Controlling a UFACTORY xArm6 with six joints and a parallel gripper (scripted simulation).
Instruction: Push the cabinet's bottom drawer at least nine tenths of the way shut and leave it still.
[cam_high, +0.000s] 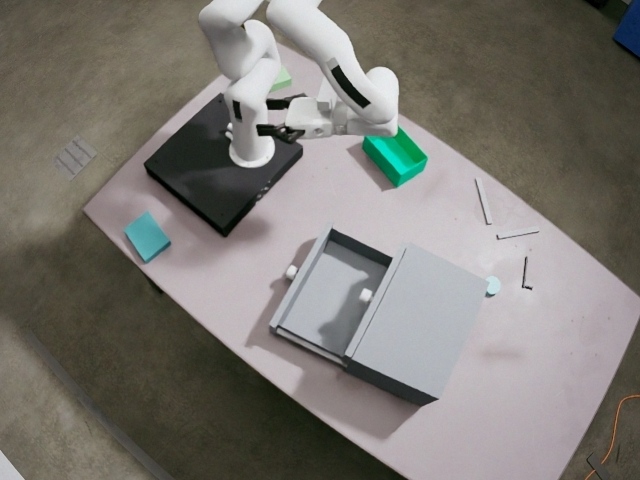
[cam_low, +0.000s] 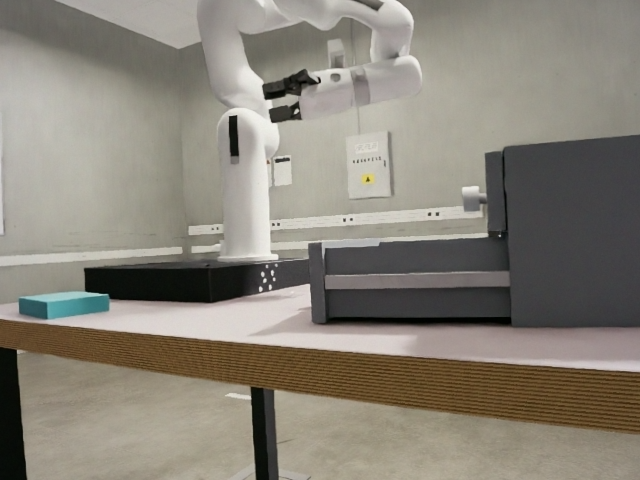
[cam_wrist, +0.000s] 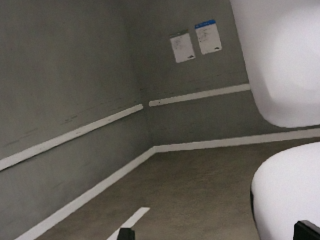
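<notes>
Now: the bottom drawer 32 cm ahead of my hand, 15 cm to the right of it and 32 cm below it. Also, from my hand: teal block 19 cm behind, 32 cm to the right, 34 cm below; then grey cabinet 43 cm ahead, 13 cm to the right, 28 cm below; then green bin 21 cm ahead, 29 cm to the left, 33 cm below.
</notes>
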